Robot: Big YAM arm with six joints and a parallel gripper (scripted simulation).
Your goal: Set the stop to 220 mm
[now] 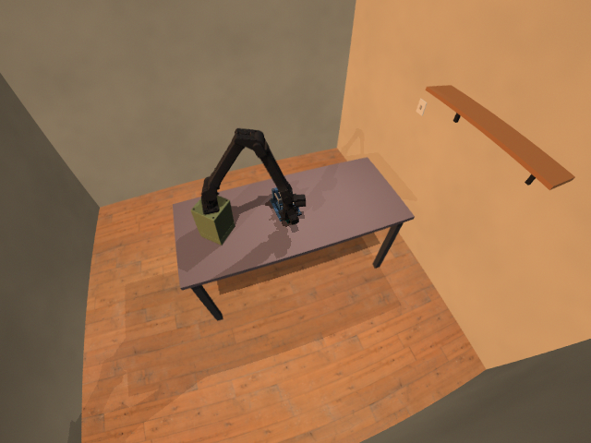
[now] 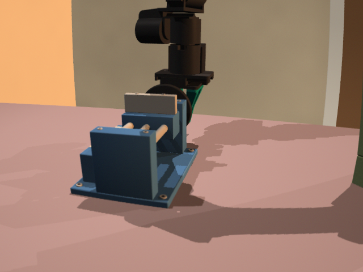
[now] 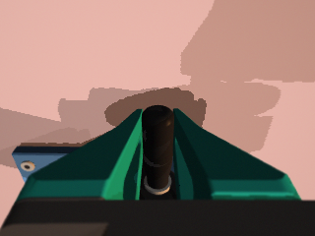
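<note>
The grey stop plate lies 30 mm ahead of my hand, 130 mm to the left of it and 40 mm above it. From my hand the other things lie so: black crank handle (10 mm to the left).
</note>
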